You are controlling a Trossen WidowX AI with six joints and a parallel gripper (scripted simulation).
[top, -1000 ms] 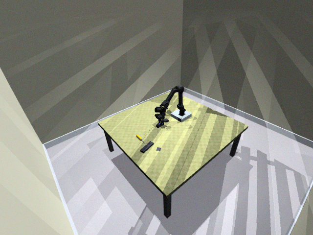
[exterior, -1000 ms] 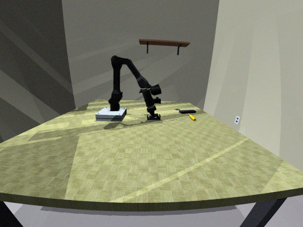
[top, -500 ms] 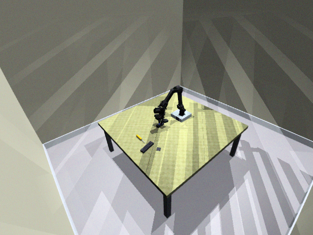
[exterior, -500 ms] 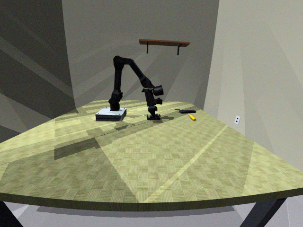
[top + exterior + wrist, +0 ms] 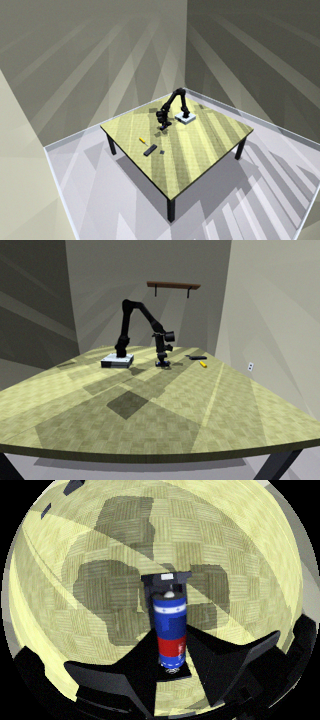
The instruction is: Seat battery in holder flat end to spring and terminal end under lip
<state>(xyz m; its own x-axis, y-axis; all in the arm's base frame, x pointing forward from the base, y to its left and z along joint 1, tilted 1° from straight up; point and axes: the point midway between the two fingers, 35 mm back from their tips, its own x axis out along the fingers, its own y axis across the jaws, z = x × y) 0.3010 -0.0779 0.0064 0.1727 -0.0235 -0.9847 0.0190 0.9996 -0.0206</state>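
Right now my gripper tip is 1 cm below the battery. From my gripper tip the other things lie so: yellow screwdriver: 32 cm ahead, 3 cm to the left.
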